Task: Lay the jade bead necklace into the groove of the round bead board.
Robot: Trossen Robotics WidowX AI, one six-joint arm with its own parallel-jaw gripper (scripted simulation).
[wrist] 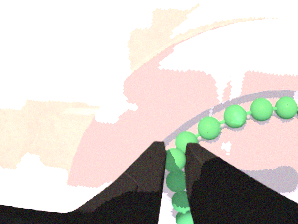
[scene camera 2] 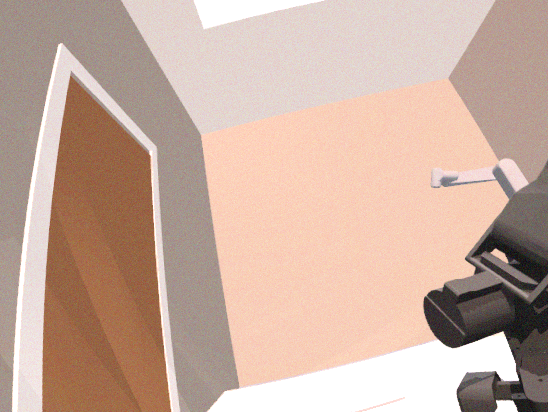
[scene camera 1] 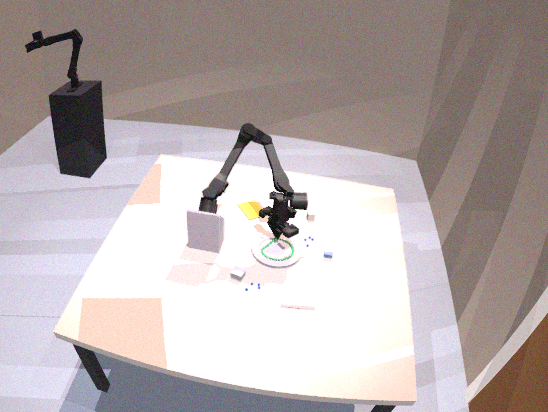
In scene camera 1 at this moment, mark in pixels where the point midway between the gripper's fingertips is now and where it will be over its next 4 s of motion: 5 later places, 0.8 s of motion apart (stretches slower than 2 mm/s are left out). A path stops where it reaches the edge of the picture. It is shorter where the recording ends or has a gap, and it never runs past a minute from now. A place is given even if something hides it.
The gripper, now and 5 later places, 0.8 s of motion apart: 276,237; 275,237; 271,240; 264,244; 262,249; 261,248
